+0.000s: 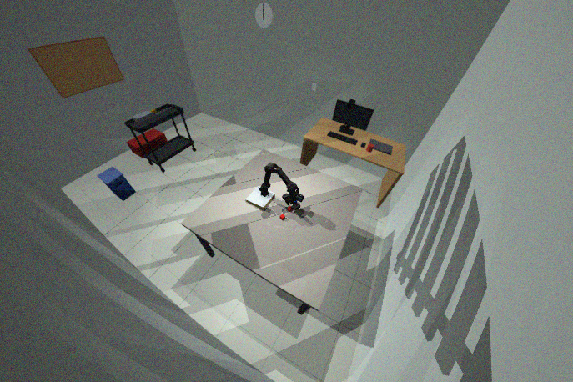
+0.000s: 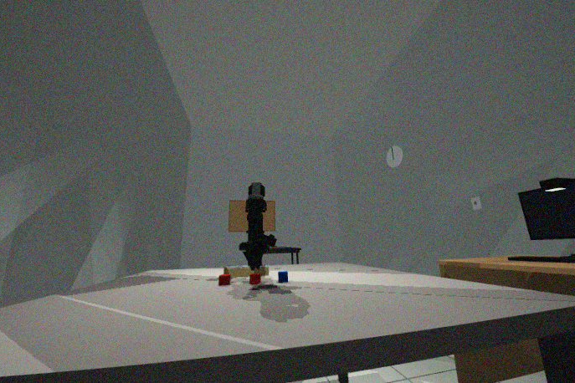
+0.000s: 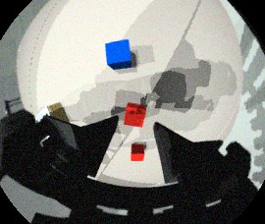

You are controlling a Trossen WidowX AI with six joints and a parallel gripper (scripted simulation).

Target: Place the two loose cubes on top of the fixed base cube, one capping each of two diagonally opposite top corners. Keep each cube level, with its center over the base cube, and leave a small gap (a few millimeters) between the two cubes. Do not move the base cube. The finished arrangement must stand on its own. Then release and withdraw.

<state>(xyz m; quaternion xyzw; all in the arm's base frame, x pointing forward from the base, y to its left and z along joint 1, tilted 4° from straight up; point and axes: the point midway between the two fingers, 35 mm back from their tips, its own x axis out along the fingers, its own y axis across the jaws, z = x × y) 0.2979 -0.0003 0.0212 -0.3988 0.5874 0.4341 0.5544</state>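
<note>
My gripper tip is 10 mm past the blue cube, 100 mm to the right of it and 30 mm above it.
</note>
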